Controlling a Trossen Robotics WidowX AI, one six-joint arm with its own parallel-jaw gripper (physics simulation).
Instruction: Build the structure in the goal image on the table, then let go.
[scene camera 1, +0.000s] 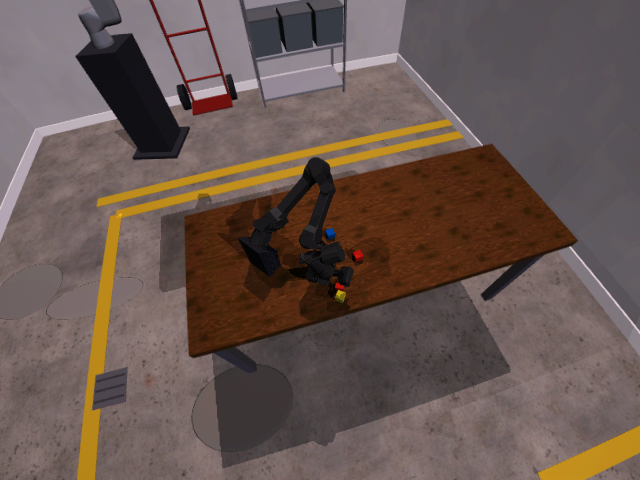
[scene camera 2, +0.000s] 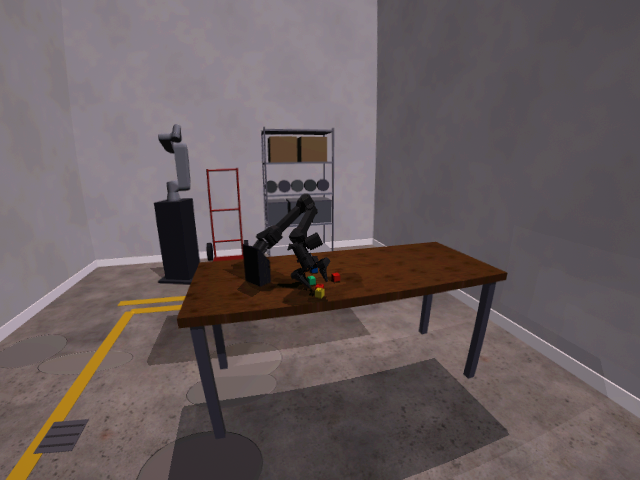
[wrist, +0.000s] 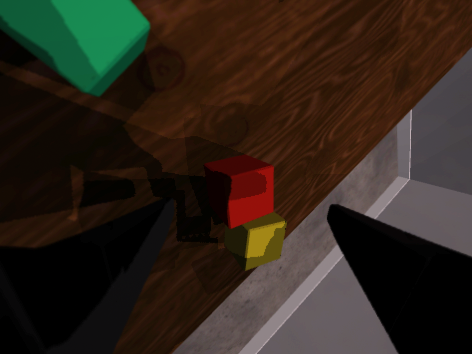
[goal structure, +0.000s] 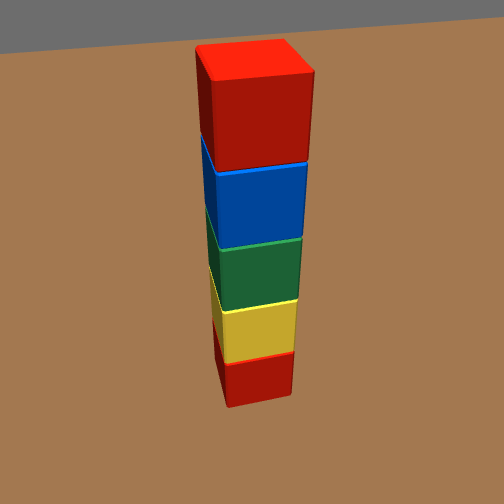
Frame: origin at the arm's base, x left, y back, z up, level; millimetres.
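Seen in the pictures: gripper, fingertip midpoint: (scene camera 1: 338, 284) (scene camera 2: 318, 285) (wrist: 251, 208); arm's base, link origin: (scene camera 1: 257, 243) (scene camera 2: 256, 252).
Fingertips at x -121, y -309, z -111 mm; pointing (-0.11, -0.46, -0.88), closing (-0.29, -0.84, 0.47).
Note:
Offsets run from my fingertips to a thing's top centre. Level surfaces: height alone.
A yellow cube {dz -4, dx -39, dy -5 mm} (scene camera 1: 340, 296) (scene camera 2: 319, 292) (wrist: 262, 240) sits near the table's front edge, beside a red cube {dz -4, dx +3, dy -4 mm} (scene camera 1: 339, 285) (scene camera 2: 320, 285) (wrist: 250, 192); they look very close, and I cannot tell if they touch. A green cube {dz -4, dx +96, dy +40 mm} (scene camera 2: 311, 280) (wrist: 95, 40) is behind and left of them in scene camera 2; the arm hides it in scene camera 1. A second red cube {dz -4, dx +139, dy -80 mm} (scene camera 1: 357, 255) (scene camera 2: 336, 277) lies farther right. A blue cube {dz -4, dx +250, dy +35 mm} (scene camera 1: 330, 234) (scene camera 2: 314, 270) lies farther back, partly hidden in scene camera 2. My gripper (scene camera 1: 338, 282) (scene camera 2: 319, 284) (wrist: 251, 208) is open and empty, above the red and yellow pair.
The wooden table {dz -37 mm} (scene camera 1: 439, 206) (scene camera 2: 413, 263) (wrist: 300, 100) has its front edge close beyond the yellow cube. The arm's base (scene camera 1: 263, 258) (scene camera 2: 256, 266) stands on the left part. A shelf rack (scene camera 2: 332, 180), a red hand truck (scene camera 2: 225, 209) and a black pedestal (scene camera 2: 177, 237) stand behind the table.

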